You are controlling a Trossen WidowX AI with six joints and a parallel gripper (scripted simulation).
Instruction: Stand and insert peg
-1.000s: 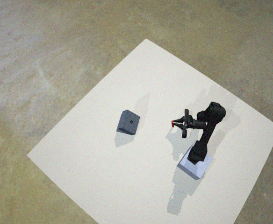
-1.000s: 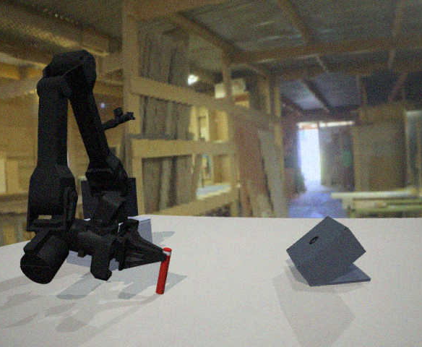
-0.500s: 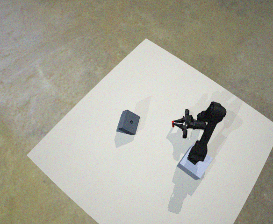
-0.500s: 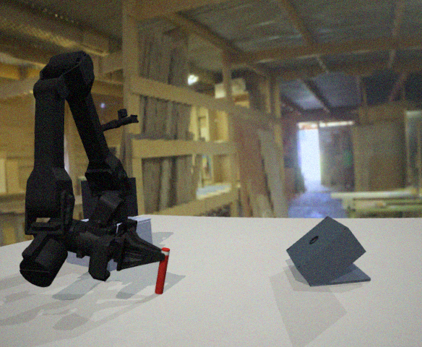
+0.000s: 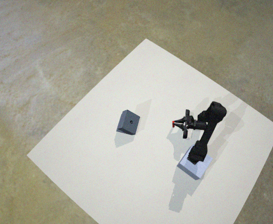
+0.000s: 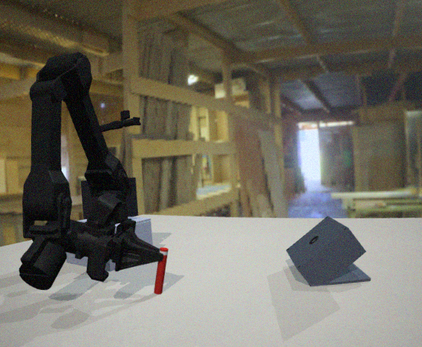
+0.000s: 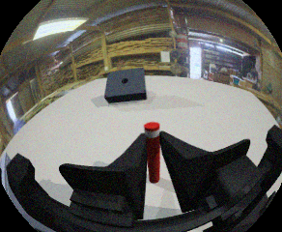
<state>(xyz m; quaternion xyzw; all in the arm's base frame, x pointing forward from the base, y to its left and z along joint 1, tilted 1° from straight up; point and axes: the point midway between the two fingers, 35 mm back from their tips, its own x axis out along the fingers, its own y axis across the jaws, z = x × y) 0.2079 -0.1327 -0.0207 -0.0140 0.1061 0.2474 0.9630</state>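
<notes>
My gripper tip is 1 cm above the red peg. The rest, counted from my gripper tip: grey sloped panel: 22 cm ahead, 18 cm to the left, 2 cm below.
</notes>
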